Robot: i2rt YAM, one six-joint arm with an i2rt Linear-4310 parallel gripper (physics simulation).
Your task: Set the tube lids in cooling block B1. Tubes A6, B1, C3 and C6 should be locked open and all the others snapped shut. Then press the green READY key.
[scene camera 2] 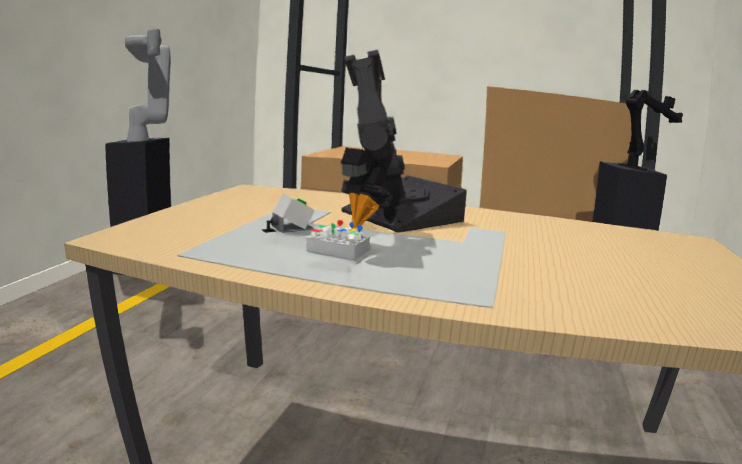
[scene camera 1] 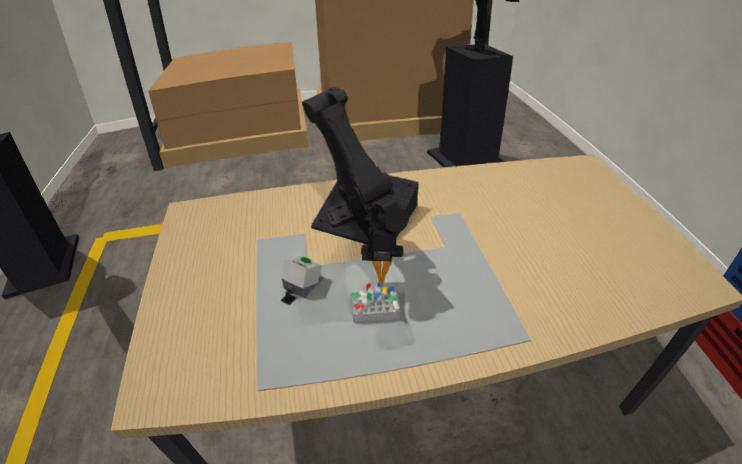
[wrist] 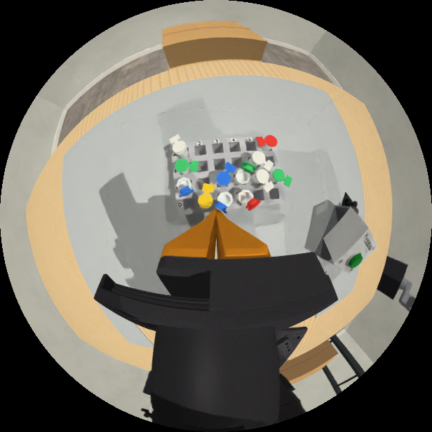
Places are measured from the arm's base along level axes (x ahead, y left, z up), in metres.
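Where they show: gripper, between the fingertips: [scene camera 2: 354,230] [scene camera 1: 381,286]; arm's base, origin of its link: [scene camera 2: 394,200] [scene camera 1: 358,206].
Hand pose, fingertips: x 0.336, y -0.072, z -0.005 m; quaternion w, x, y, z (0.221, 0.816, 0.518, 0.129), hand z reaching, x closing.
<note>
Things, the pixels of their centre, and the offset from my fingertips. Level surfaces: height alone.
- grey cooling block, middle of its body: [scene camera 2: 338,243] [scene camera 1: 375,305] 0.033 m ahead, 0.031 m right, 0.024 m down
- grey key box, middle of its body: [scene camera 2: 293,211] [scene camera 1: 301,272] 0.128 m back, 0.171 m right, 0.003 m up
- green READY key, middle of its body: [scene camera 2: 301,202] [scene camera 1: 305,261] 0.141 m back, 0.154 m right, 0.025 m up
- grey mat, height of its surface: 0.039 m down
The grey cooling block [scene camera 1: 376,316] [scene camera 2: 334,249] [wrist: 225,147] holds tubes with coloured lids. In the wrist view three lids stand open: a blue lid [wrist: 185,191] at C1, a green lid [wrist: 248,167] at about C4 and a red lid [wrist: 253,203] at about D4. Another blue lid [wrist: 220,206], at about D3, is raised beside its white tube mouth. The A1 white [wrist: 179,147], A6 red [wrist: 270,141], B1 green [wrist: 181,165], C3 blue [wrist: 223,178] and C6 green [wrist: 278,175] lids look down. My gripper [scene camera 1: 381,283] [scene camera 2: 356,227] [wrist: 215,215] is shut and empty, its tips close to the D3 lid.
A grey key box [scene camera 1: 300,273] [scene camera 2: 292,212] [wrist: 345,235] with the green READY key [scene camera 1: 305,259] [scene camera 2: 301,201] [wrist: 355,260] stands on the grey mat [scene camera 1: 317,350] [scene camera 2: 437,284], left of the block in scene camera 1. A yellow lid [wrist: 205,201] lies near my fingertips.
</note>
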